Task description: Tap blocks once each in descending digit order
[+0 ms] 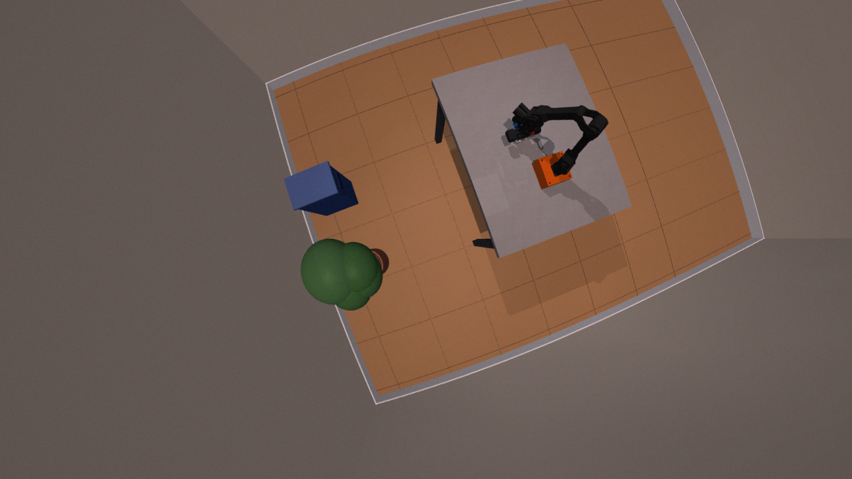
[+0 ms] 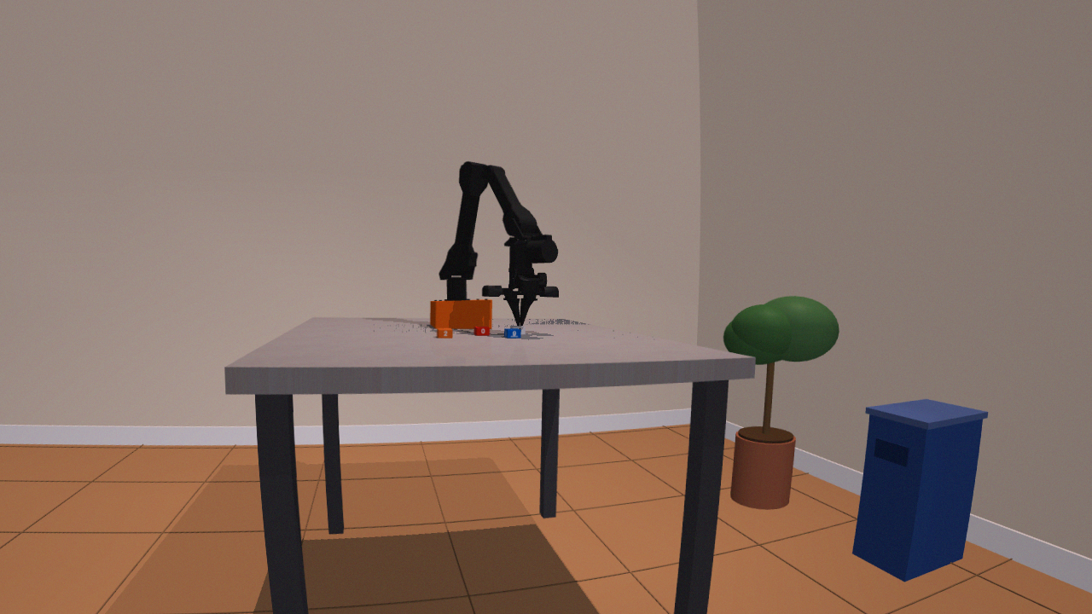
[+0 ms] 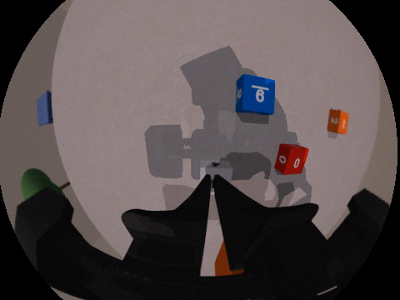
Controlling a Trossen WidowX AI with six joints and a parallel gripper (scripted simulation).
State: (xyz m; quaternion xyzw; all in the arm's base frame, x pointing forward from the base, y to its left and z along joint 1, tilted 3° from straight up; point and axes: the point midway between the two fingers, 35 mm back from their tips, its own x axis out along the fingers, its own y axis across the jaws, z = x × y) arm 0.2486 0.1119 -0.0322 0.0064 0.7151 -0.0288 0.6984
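Right now my gripper tip is 1 cm past the white block and 1 cm above it. Round my gripper tip: orange block (20 cm to the right, 7 cm ahead, 1 cm below); red block (10 cm to the right, 1 cm below, 1 cm ahead); blue block (8 cm ahead, 4 cm to the right, 1 cm below).
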